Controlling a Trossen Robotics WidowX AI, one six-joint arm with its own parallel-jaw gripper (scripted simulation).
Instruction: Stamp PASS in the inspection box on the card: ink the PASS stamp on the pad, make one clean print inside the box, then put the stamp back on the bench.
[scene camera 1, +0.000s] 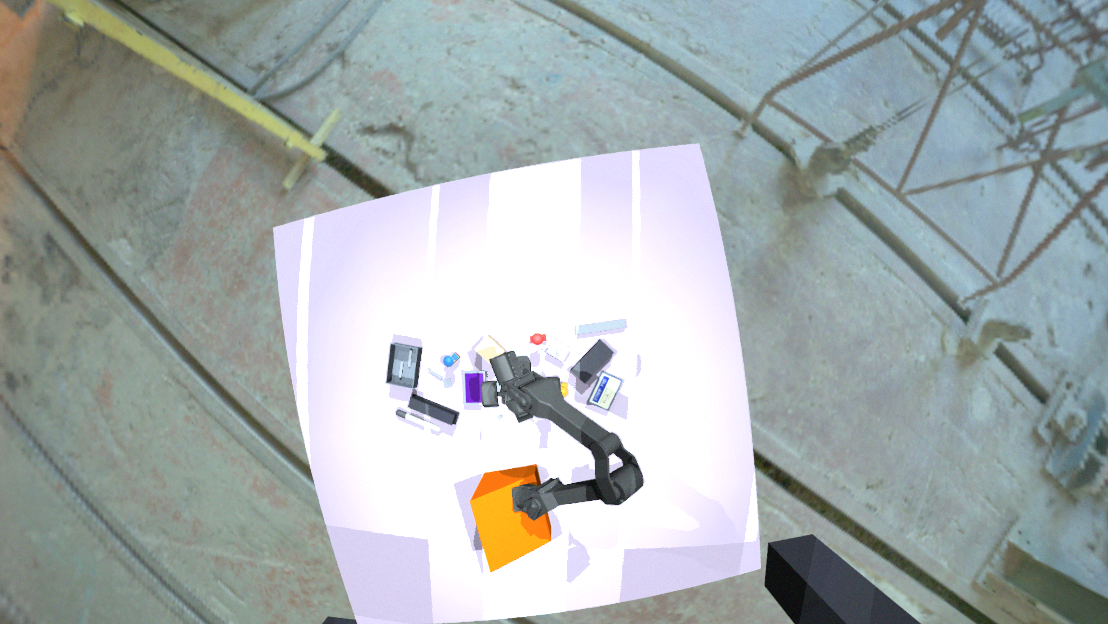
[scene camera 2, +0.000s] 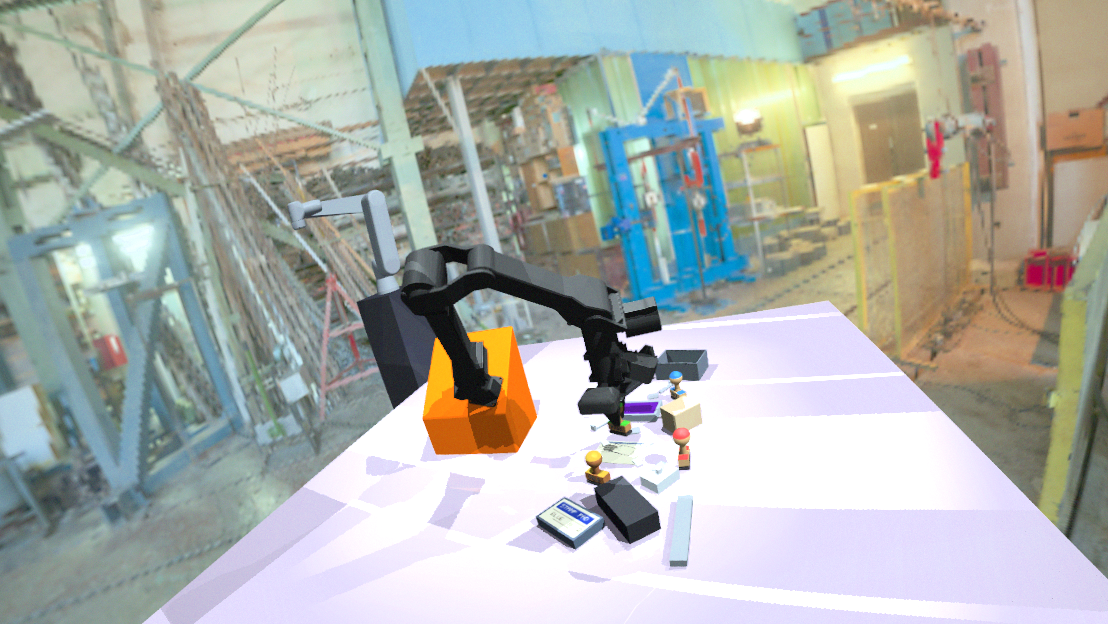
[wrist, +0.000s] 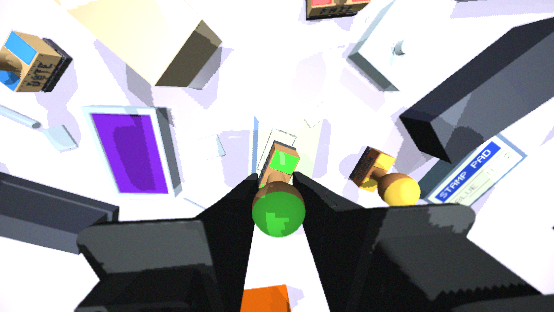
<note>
In view: the gripper (scene camera 2: 619, 421), a green-knobbed stamp (wrist: 278, 210), a tan block (scene camera 2: 683, 412), a yellow-knobbed stamp (wrist: 370, 173), a dark bar (scene camera 1: 434, 410), a dark block (scene camera 2: 635, 517) and a card (wrist: 298, 126).
The dark block shows as well in scene camera 1 (scene camera 1: 591, 362) and in the wrist view (wrist: 500, 86). The gripper also shows in scene camera 1 (scene camera 1: 522, 387) and in the wrist view (wrist: 275, 178).
</note>
